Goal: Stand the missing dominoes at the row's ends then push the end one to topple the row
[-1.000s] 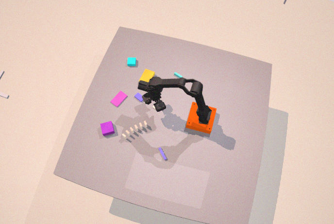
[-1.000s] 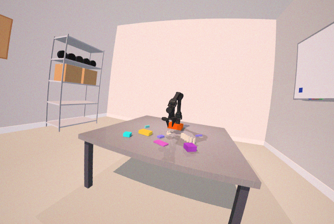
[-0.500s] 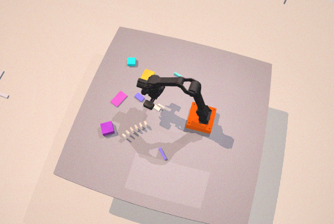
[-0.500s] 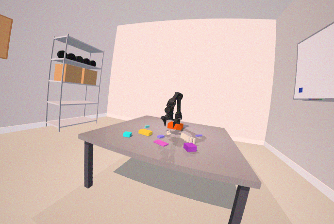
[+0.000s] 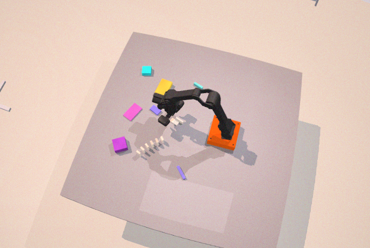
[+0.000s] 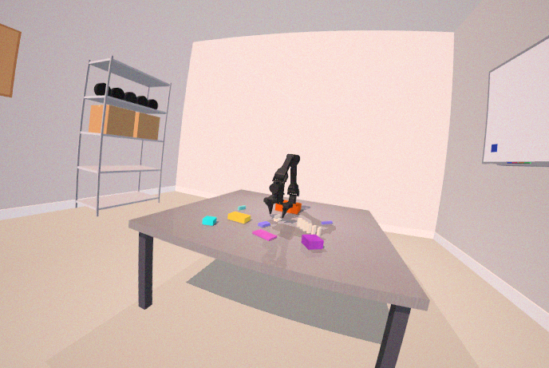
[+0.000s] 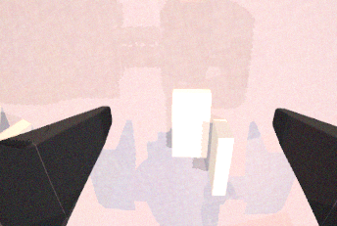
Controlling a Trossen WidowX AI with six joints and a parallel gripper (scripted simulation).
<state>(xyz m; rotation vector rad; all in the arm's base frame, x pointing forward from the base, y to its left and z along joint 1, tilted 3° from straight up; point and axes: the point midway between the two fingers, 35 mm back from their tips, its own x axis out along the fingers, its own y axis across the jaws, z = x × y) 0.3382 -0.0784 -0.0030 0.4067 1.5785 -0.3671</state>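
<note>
My gripper tip is now 14 cm past the cyan bar, 26 cm to the left of it and 2 cm above it. Also, from my gripper tip: yellow block 8 cm ahead, 21 cm to the right, 2 cm below; magenta slab 25 cm ahead, 3 cm to the right, 3 cm below; purple cube 28 cm ahead, 21 cm to the left, 1 cm below.
</note>
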